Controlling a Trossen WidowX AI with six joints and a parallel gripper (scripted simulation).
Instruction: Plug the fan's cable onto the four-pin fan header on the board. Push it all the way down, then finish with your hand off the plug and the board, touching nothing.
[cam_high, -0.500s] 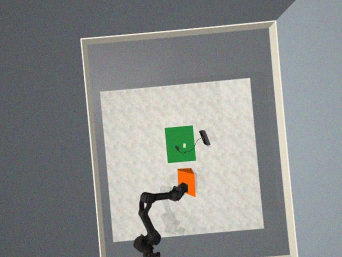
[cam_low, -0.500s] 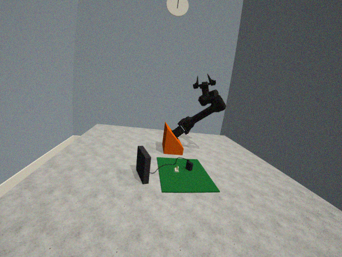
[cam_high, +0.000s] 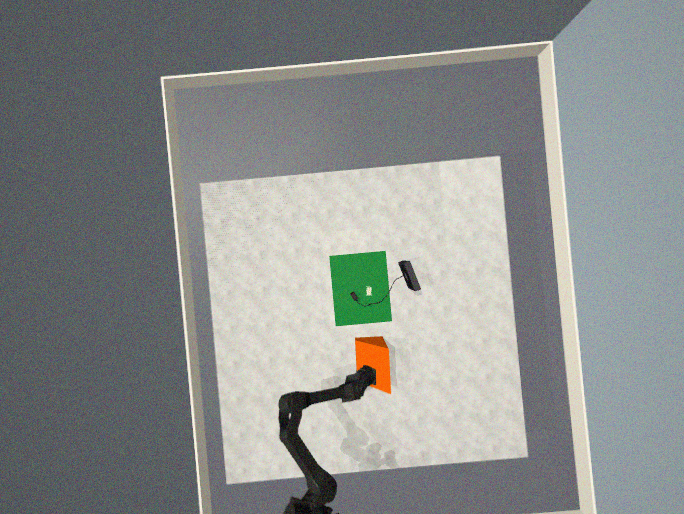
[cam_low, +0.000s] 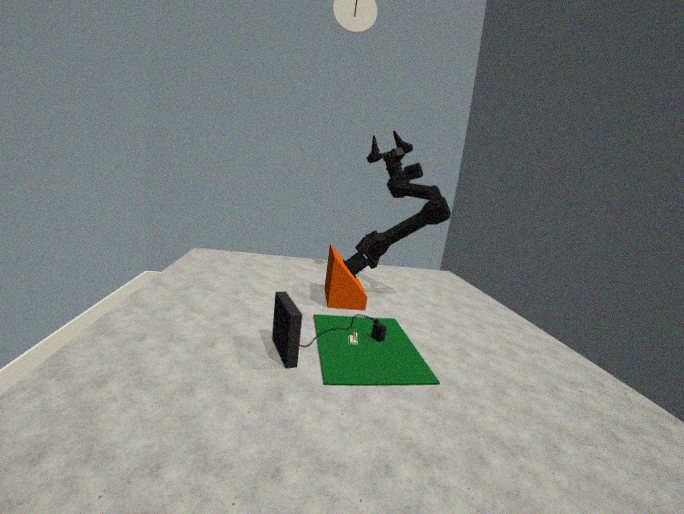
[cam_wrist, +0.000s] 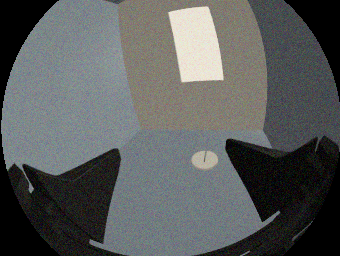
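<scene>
Right now my gripper tip is 58 cm short of the black plug, 57 cm above it and 4 cm to the left of it. Also, from my gripper tip: white four-pin header: 60 cm below, 60 cm ahead, 11 cm to the right; then green board: 61 cm below, 61 cm ahead, 7 cm to the right; then black fan: 66 cm ahead, 54 cm below, 26 cm to the right.
</scene>
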